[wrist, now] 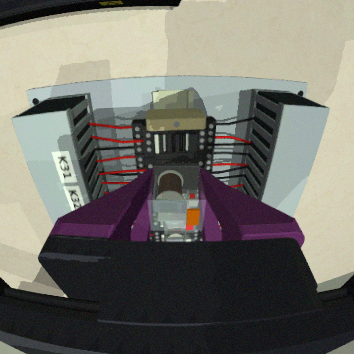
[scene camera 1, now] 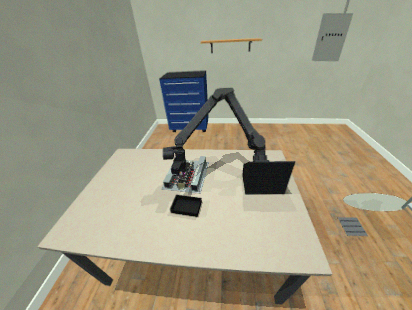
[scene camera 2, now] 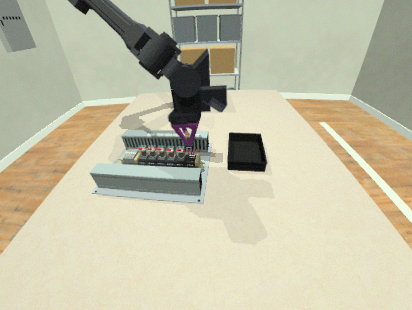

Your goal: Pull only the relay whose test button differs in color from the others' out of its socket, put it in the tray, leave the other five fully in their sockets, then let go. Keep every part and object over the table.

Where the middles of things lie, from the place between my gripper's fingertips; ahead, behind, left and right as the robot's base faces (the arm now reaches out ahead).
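Labels:
Clear relay (wrist: 176, 201), 10 mm above my hand. End block (wrist: 189, 118), 60 mm below my hand, 10 mm ahead, 20 mm to the left. Grey mounting panel (scene camera 2: 204, 156), 80 mm below my hand, 10 mm behind, 110 mm to the right.

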